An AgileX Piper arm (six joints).
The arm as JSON. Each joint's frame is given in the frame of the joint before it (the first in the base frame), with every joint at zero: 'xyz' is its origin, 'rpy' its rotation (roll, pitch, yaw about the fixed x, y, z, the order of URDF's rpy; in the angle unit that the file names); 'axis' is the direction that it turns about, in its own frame. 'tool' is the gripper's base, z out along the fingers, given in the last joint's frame.
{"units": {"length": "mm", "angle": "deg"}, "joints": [
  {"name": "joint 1", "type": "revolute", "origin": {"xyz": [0.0, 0.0, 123.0], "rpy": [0.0, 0.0, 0.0]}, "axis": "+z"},
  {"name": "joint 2", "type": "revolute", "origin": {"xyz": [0.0, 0.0, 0.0], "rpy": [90.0, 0.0, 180.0]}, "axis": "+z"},
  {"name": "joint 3", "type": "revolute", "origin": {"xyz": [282.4, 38.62, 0.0], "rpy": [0.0, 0.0, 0.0]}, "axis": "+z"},
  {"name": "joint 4", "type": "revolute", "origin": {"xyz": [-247.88, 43.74, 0.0], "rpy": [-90.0, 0.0, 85.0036]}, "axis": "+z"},
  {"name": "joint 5", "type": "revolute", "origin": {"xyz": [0.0, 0.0, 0.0], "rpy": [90.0, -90.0, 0.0]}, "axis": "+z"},
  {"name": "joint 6", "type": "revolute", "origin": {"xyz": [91.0, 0.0, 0.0], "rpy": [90.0, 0.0, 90.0]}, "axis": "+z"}
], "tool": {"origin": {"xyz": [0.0, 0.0, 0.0], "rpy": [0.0, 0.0, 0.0]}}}
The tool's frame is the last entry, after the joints.
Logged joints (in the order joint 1, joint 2, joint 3, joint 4, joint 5, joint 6), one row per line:
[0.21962, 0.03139, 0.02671, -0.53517, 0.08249, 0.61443]
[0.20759, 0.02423, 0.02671, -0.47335, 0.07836, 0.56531]
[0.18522, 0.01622, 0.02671, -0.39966, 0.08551, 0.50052]
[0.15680, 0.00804, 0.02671, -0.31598, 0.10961, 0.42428]
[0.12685, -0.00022, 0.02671, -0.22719, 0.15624, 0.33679]
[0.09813, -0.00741, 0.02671, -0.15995, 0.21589, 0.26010]
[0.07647, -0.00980, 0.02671, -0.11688, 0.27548, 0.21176]
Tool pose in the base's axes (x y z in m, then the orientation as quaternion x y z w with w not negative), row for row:
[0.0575, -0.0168, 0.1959, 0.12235, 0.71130, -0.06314, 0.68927]
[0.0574, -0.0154, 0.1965, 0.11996, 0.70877, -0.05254, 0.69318]
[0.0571, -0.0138, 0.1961, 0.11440, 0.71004, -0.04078, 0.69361]
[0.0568, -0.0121, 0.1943, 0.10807, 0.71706, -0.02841, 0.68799]
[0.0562, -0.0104, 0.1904, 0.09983, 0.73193, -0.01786, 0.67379]
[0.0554, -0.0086, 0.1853, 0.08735, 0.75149, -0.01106, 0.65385]
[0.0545, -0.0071, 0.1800, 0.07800, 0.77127, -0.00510, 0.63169]
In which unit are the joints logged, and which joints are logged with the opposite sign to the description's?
The joints are logged in radians. Opposite sign: joint 1.
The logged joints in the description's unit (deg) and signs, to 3 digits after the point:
[-12.583, 1.799, 1.530, -30.663, 4.726, 35.204]
[-11.894, 1.388, 1.530, -27.121, 4.490, 32.390]
[-10.612, 0.929, 1.530, -22.899, 4.899, 28.678]
[-8.984, 0.461, 1.530, -18.104, 6.280, 24.309]
[-7.268, -0.013, 1.530, -13.017, 8.952, 19.297]
[-5.622, -0.425, 1.530, -9.164, 12.370, 14.903]
[-4.381, -0.561, 1.530, -6.697, 15.784, 12.133]

